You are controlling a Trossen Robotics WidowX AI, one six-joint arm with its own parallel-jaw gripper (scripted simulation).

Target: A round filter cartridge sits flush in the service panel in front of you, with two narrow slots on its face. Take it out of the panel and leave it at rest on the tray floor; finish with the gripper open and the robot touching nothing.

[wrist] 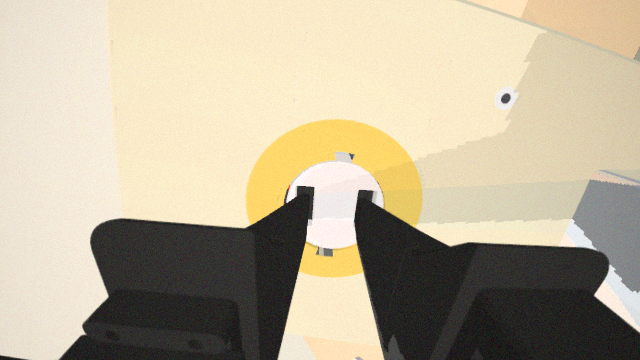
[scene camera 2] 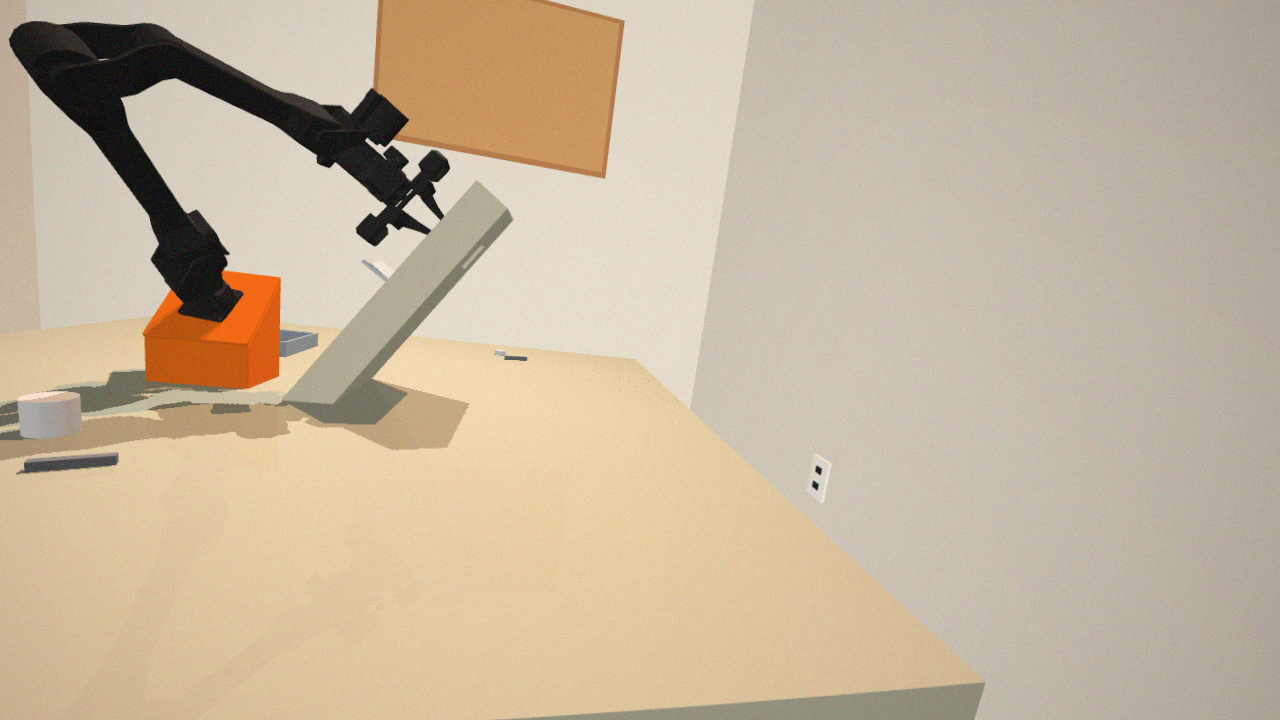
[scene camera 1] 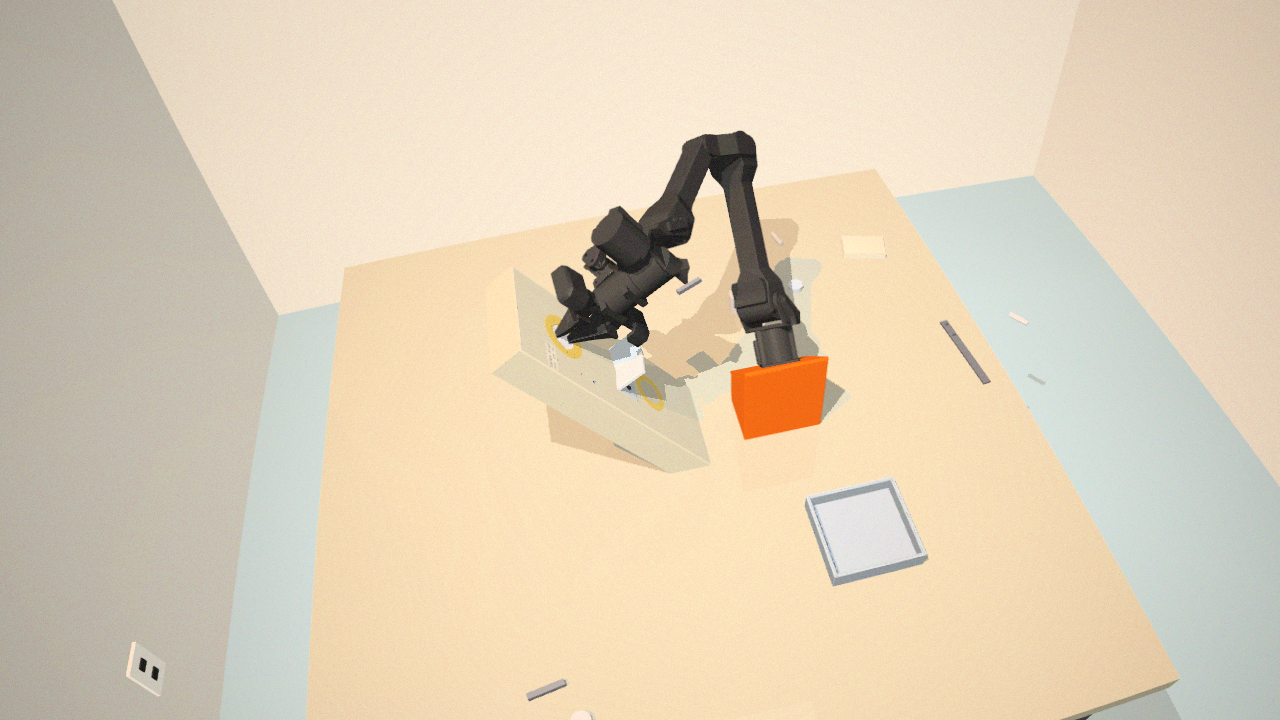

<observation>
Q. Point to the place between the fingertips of the gripper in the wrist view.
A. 332, 204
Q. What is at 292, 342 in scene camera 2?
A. A grey tray.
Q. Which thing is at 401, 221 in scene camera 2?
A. The gripper.
</observation>
